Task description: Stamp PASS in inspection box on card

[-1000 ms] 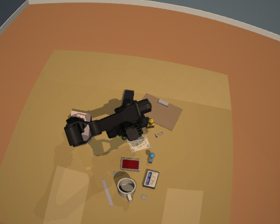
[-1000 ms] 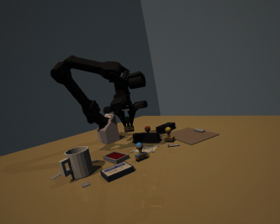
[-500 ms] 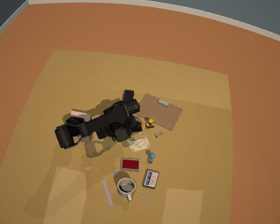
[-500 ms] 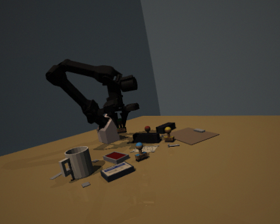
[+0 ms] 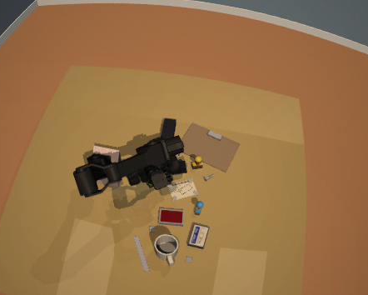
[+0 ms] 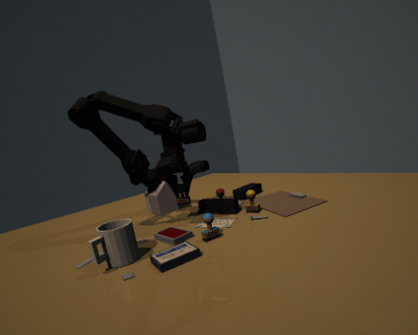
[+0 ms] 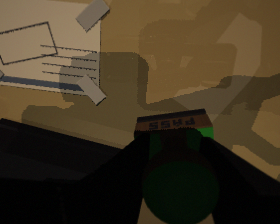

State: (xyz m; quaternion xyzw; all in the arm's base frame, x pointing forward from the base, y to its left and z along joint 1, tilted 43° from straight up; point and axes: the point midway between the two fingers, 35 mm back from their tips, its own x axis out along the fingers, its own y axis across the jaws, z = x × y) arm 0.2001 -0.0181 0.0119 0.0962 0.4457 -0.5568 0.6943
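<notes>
My gripper tip is now 100 mm to the right of the black bar, 60 mm above it and 40 mm short of it. Also, from my gripper tip: white card (110 mm ahead, 80 mm below, 20 mm to the left); red ink pad (110 mm to the right, 80 mm ahead, 70 mm below); green-knobbed stamp (right at my gripper tip).
</notes>
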